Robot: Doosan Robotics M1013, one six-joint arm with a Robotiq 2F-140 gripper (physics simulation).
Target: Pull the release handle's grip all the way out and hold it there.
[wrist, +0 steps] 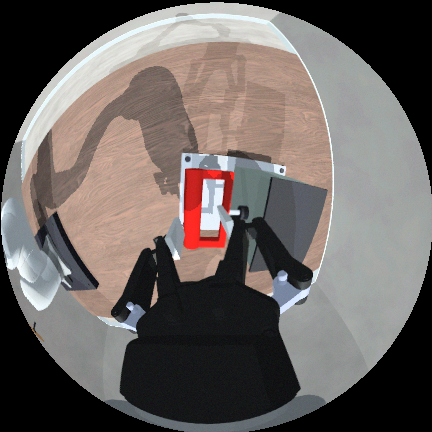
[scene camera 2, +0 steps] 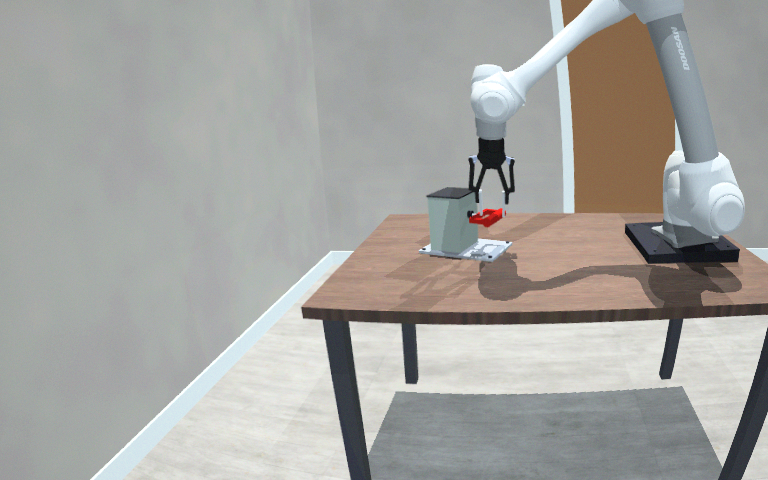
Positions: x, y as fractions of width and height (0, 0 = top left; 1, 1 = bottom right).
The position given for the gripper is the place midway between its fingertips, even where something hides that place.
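The gripper (wrist: 0.46, 0.51) is visible, and so is a base plate (wrist: 0.44, 0.37). The plate is also visible at (scene camera 2: 0.63, 0.52).
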